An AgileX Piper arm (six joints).
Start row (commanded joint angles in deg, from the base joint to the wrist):
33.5, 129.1, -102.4, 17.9, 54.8, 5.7
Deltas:
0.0, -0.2, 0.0, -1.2, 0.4, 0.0
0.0, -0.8, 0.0, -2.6, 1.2, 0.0
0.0, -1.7, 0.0, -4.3, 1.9, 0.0
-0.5, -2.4, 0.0, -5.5, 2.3, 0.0
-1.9, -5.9, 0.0, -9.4, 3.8, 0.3
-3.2, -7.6, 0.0, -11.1, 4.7, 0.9
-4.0, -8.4, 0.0, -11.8, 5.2, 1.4
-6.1, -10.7, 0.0, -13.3, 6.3, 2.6
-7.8, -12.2, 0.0, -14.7, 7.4, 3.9
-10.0, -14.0, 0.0, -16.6, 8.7, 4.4
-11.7, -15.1, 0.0, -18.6, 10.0, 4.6
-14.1, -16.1, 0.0, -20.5, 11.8, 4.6
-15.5, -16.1, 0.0, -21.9, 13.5, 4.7
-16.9, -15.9, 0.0, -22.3, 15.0, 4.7
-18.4, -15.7, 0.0, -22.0, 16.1, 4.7
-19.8, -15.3, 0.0, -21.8, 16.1, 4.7
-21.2, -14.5, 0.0, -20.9, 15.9, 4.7
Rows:
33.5, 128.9, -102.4, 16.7, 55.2, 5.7
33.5, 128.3, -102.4, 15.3, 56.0, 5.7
33.5, 127.4, -102.4, 13.6, 56.7, 5.7
33.0, 126.7, -102.4, 12.4, 57.1, 5.7
31.6, 123.2, -102.4, 8.5, 58.6, 6.0
30.3, 121.5, -102.4, 6.8, 59.5, 6.6
29.5, 120.7, -102.4, 6.1, 60.0, 7.1
27.4, 118.4, -102.4, 4.6, 61.1, 8.3
25.7, 116.9, -102.4, 3.2, 62.2, 9.6
23.5, 115.1, -102.4, 1.3, 63.5, 10.1
21.8, 114.0, -102.4, -0.7, 64.8, 10.3
19.4, 113.0, -102.4, -2.6, 66.6, 10.3
18.0, 113.0, -102.4, -4.0, 68.3, 10.4
16.6, 113.2, -102.4, -4.4, 69.8, 10.4
15.1, 113.4, -102.4, -4.1, 70.9, 10.4
13.7, 113.8, -102.4, -3.9, 70.9, 10.4
12.3, 114.6, -102.4, -3.0, 70.7, 10.4

